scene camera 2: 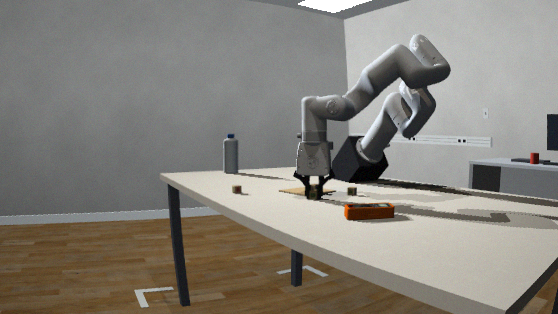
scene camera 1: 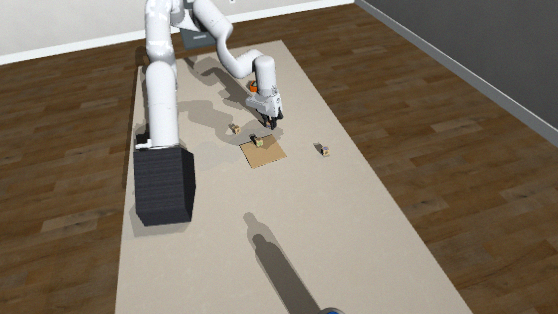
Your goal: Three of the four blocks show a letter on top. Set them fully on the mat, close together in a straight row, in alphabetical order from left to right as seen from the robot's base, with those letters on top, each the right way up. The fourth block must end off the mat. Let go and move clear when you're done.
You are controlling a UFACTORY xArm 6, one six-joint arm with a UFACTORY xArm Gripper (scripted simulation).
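Note:
Thin mat (scene camera 1: 270,151). My gripper (scene camera 2: 313,198).

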